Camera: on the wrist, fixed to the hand. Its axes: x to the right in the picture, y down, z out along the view.
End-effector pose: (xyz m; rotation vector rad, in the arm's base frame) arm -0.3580 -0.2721 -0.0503 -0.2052 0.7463 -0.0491
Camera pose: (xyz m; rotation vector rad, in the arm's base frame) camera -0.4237 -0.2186 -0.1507 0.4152 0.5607 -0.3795
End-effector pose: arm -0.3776 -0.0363 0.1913 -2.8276 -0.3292 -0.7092
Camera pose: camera -0.3941 -0.1325 0.2792 -2.2010 -0.6024 -0.3416
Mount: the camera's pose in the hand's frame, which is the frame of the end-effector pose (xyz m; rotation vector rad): 0.0126 0.0746 -0.1074 0.6949 -0.1215 -0.0983
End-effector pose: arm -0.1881 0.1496 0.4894 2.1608 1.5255 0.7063
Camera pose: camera -0.1947 0.1411 0.6203 -2.4094 -1.9199 0.0137
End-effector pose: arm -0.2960 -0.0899 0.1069 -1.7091 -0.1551 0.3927
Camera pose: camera -0.2561 -0.1991 0.0458 -0.9906 -0.1662 0.4165
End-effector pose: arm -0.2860 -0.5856 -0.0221 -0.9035 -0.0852 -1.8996
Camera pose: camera -0.2881 -0.6785 -0.1150 -0.5344 -0.8209 -1.7137
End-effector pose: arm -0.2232 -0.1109 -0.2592 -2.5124 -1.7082 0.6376
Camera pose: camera -0.1155 -0.1079 -0.1840 -1.9226 -1.3094 1.1504
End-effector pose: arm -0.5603 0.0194 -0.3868 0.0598 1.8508 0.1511
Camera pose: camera -0.6696 0.0869 -0.3592 0.4475 1.7034 -0.5573
